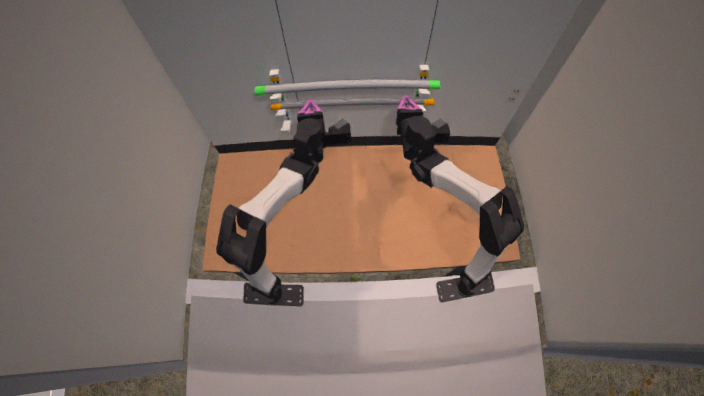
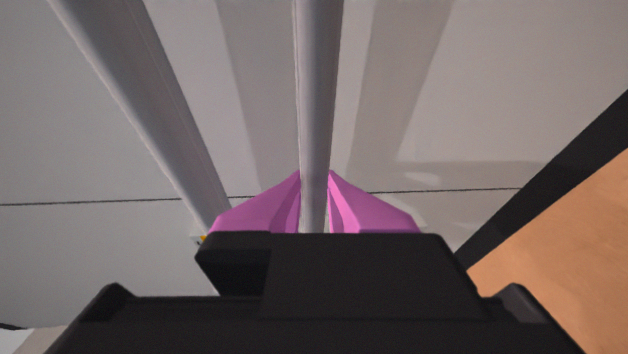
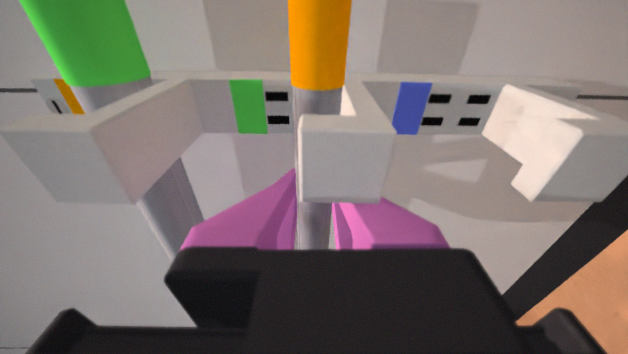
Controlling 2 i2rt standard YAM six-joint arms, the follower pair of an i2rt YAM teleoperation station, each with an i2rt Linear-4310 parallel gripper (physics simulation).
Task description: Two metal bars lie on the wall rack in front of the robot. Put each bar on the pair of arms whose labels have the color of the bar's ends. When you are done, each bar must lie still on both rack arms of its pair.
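Seen in the pictures: left gripper, fingertip midpoint: [image 1: 311,102] [image 2: 314,177]; right gripper, fingertip midpoint: [image 1: 405,98]; left arm's base at its link origin: [image 1: 273,294]; right arm's base at its link origin: [image 1: 465,287].
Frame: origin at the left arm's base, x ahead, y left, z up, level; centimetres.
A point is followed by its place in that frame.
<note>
The thin bar with orange ends [image 1: 360,103] @[y -28.6, x 50.3, z 29.8 cm] [image 2: 319,100] @[y -19.9, x 50.1, z 29.4 cm] [image 3: 320,45] @[y -48.9, x 50.6, z 29.4 cm] lies on the blue-labelled rack arms; the right one [image 3: 345,162] @[y -46.5, x 47.4, z 28.8 cm] shows close up. The thicker bar with green ends [image 1: 350,85] @[y -25.8, x 49.9, z 37.9 cm] [image 2: 145,100] @[y -20.0, x 49.7, z 36.7 cm] [image 3: 85,45] @[y -48.9, x 50.2, z 36.6 cm] lies above it, on the green-labelled arms [image 3: 55,160] @[y -46.5, x 47.4, z 36.6 cm]. Orange-labelled arms [image 1: 274,74] @[y -5.4, x 51.8, z 41.8 cm] [image 1: 424,69] @[y -45.9, x 52.7, z 41.8 cm] are at the top, with no bar on them. My left gripper [image 1: 310,104] @[y -14.0, x 51.4, z 29.4 cm] [image 2: 314,177] @[y -14.0, x 51.4, z 29.4 cm] is shut on the orange-ended bar near its left part. My right gripper [image 1: 408,100] @[y -42.0, x 52.7, z 29.4 cm] [image 3: 314,177] @[y -42.0, x 52.7, z 29.4 cm] is shut on the same bar, just inside the right rack arm, which partly hides a fingertip.
A lowest white rack arm [image 1: 285,126] @[y -4.9, x 49.3, z 21.0 cm] [image 3: 565,145] @[y -46.9, x 47.6, z 22.6 cm] sits below the blue-labelled one. The grey back wall [image 1: 360,35] @[y -28.6, x 54.2, z 51.9 cm] stands behind the bars, with a black strip [image 1: 372,140] @[y -33.1, x 54.3, z 4.6 cm] along its foot. Tall side walls [image 1: 100,200] @[y 32.7, x 12.7, z 47.3 cm] [image 1: 610,200] @[y -90.8, x 13.2, z 42.0 cm] flank both arms. A brown mat [image 1: 340,225] @[y -21.6, x 23.3, z 1.2 cm] covers the floor.
</note>
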